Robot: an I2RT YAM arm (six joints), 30 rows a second.
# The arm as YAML. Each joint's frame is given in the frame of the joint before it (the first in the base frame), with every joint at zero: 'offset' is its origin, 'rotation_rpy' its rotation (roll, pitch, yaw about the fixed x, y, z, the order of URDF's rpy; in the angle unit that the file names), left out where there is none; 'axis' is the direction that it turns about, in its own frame. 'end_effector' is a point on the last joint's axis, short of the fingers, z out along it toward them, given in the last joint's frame.
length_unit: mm
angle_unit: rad
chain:
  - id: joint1
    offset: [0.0, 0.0, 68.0]
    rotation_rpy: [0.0, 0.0, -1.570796]
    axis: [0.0, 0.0, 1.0]
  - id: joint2
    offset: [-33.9, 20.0, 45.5]
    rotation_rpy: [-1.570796, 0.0, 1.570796]
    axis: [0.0, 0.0, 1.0]
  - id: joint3
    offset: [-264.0, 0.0, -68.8]
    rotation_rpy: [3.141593, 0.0, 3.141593]
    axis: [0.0, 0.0, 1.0]
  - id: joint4
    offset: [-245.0, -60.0, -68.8]
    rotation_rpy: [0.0, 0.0, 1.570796]
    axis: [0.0, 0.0, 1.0]
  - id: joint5
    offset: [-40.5, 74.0, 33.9]
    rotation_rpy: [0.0, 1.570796, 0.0]
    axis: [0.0, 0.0, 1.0]
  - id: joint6
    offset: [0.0, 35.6, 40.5]
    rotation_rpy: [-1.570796, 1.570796, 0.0]
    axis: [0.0, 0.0, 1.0]
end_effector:
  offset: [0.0, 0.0, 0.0]
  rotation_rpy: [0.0, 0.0, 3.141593]
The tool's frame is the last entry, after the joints.
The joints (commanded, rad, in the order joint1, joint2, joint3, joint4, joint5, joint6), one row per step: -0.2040 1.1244 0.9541 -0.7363 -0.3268 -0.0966; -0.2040 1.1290 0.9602 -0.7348 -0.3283 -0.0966; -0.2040 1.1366 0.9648 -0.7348 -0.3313 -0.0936; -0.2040 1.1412 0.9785 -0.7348 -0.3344 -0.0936; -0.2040 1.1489 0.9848 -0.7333 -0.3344 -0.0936; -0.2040 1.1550 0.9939 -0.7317 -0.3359 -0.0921; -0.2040 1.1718 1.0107 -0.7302 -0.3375 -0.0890; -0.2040 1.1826 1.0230 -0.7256 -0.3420 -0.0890; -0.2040 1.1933 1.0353 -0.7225 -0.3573 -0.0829; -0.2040 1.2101 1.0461 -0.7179 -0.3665 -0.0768
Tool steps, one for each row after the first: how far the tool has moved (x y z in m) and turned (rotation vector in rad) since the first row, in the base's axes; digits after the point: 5 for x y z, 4 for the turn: 0.00130 -0.00022 0.00111 0.0005 -0.0032 0.0009; 0.00288 -0.00044 0.00104 0.0054 -0.0001 0.0005; 0.00455 -0.00068 0.00447 0.0059 -0.0095 0.0025; 0.00639 -0.00106 0.00496 0.0059 -0.0096 0.0025; 0.00816 -0.00137 0.00670 0.0071 -0.0141 0.0023; 0.01227 -0.00217 0.00857 0.0100 -0.0152 0.0010; 0.01531 -0.00265 0.01050 0.0122 -0.0218 0.0039; 0.01821 -0.00272 0.01242 0.0268 -0.0275 0.0091; 0.02226 -0.00325 0.01250 0.0381 -0.0262 0.0103
